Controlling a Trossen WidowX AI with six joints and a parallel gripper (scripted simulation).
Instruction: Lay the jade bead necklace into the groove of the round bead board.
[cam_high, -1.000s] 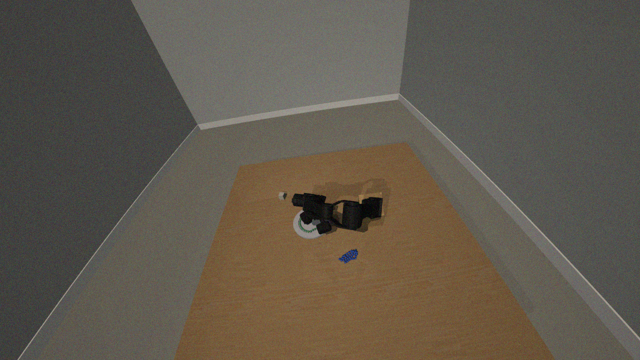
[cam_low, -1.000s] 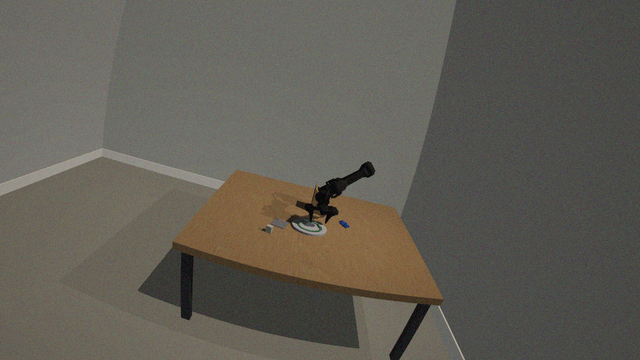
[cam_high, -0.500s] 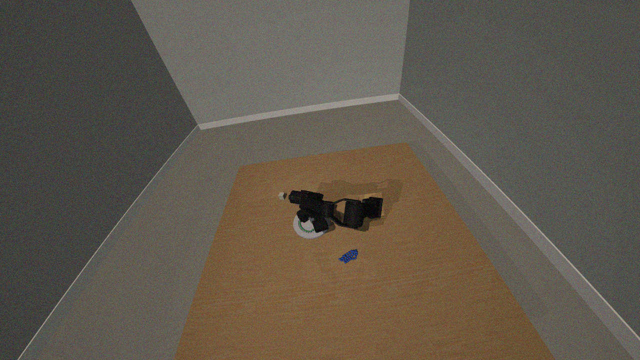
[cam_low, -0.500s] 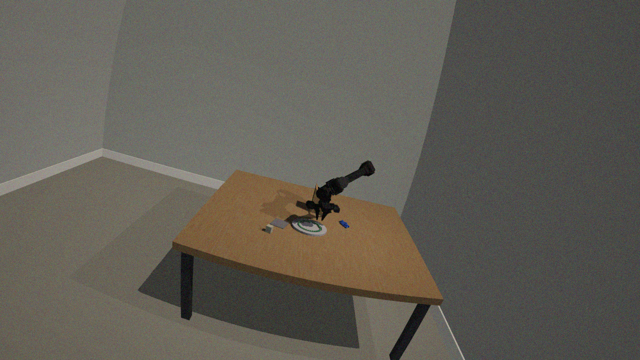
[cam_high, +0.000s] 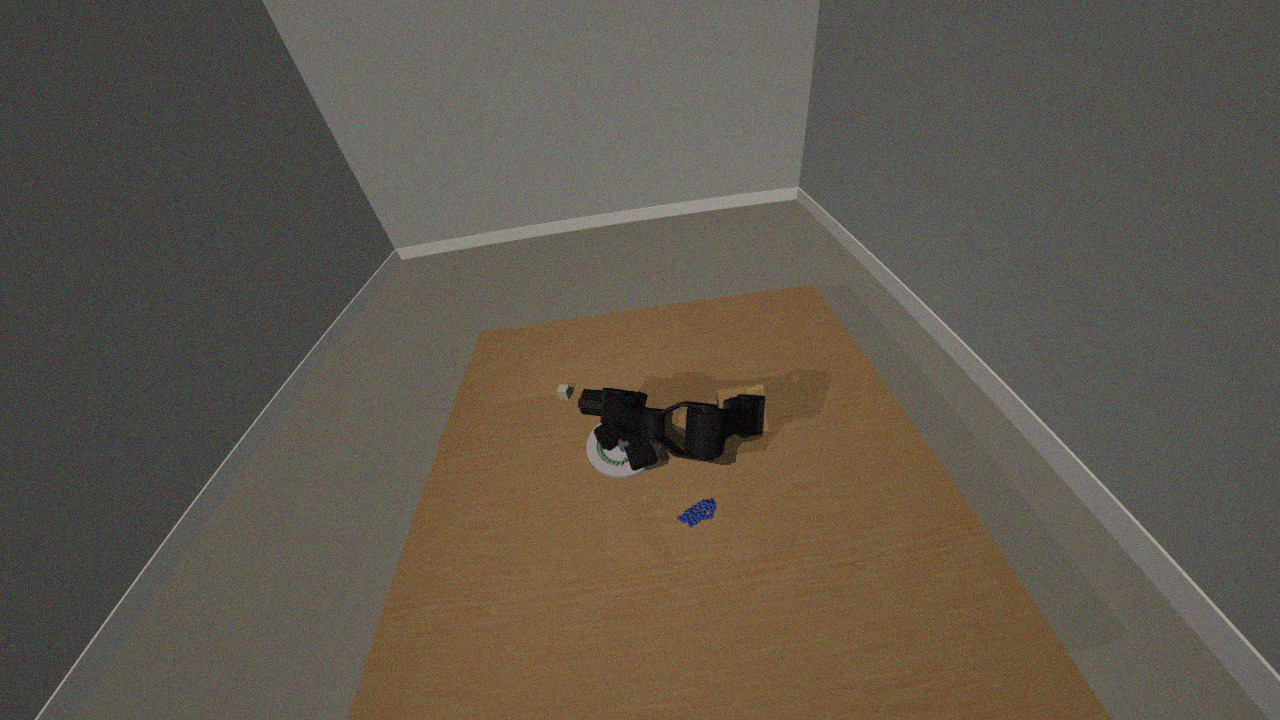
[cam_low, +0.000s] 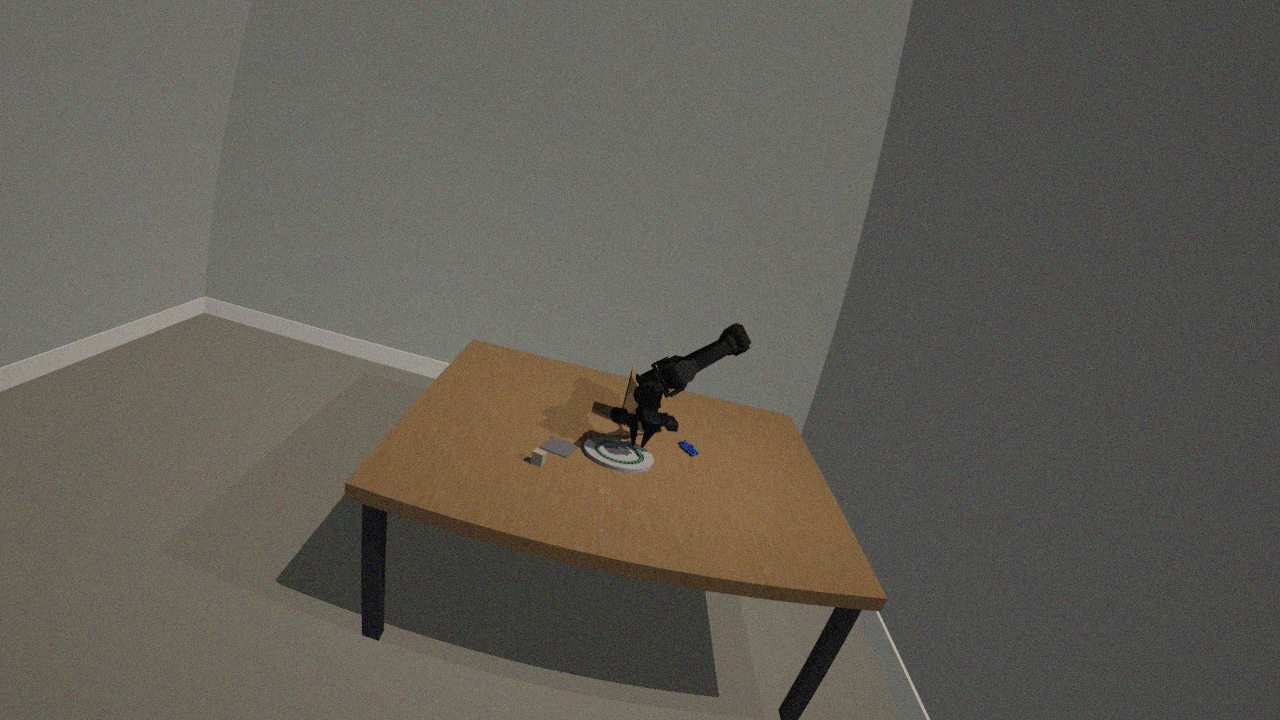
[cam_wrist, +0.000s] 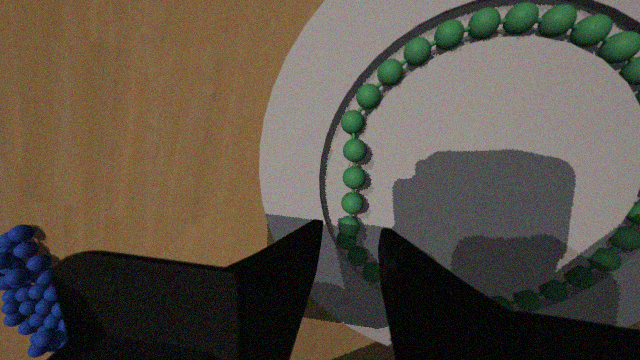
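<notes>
The round bead board is 4 cm ahead of my gripper tip, 5 cm to the right of it and 2 cm below it. Round my gripper tip: pale block (22 cm ahead, 25 cm to the right, 1 cm below); then flat grey plate (8 cm ahead, 21 cm to the right, 3 cm below).
</notes>
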